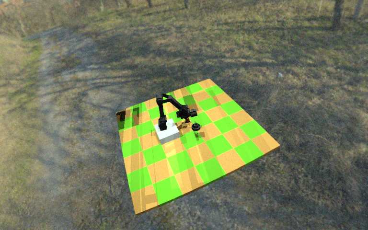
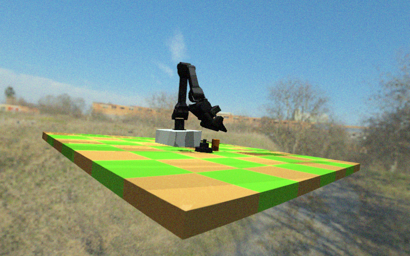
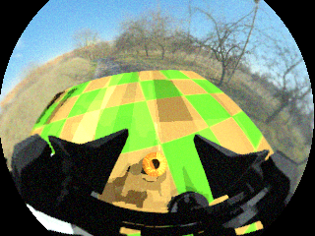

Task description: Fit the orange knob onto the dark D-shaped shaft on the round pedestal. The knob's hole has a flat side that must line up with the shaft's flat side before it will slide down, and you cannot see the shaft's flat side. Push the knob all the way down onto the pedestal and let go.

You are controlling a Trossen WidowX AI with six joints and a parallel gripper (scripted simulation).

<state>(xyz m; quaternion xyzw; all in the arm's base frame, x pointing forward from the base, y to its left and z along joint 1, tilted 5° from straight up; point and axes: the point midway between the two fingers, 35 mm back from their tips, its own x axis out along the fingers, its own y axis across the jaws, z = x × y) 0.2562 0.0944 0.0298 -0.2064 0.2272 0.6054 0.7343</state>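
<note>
The orange knob lies 10 mm behind my gripper tip, 30 mm to the right of it and 80 mm below it. Also, from my gripper tip: round dark pedestal 50 mm ahead, 140 mm to the right, 80 mm below.
</note>
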